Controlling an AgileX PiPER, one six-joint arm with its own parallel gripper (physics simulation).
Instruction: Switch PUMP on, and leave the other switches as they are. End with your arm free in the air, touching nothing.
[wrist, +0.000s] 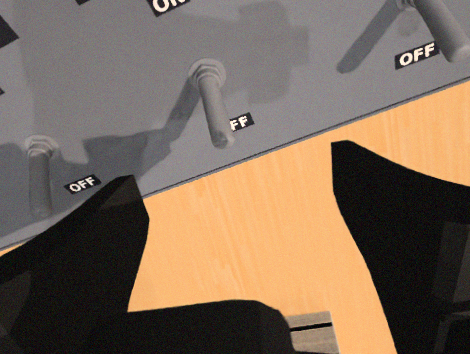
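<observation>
A grey switch panel (125, 100) fills the upper part of the wrist view. A middle toggle lever (215, 110) tilts down toward an OFF label that it partly covers. A left lever (40, 182) points down beside its OFF label, in shadow. A right lever (442, 30) points down toward its OFF label at the upper right. Part of an ON label (169, 5) shows at the top edge. The name PUMP does not show in this view. My gripper (234, 182) is open, its black fingers wide apart below the middle lever and touching no lever.
The panel's near edge runs slantwise across a light wooden table top (225, 230). A grey-brown slatted piece (312, 332) shows at the bottom, partly hidden by the black gripper body. Shadows of the levers and the arm fall on the panel.
</observation>
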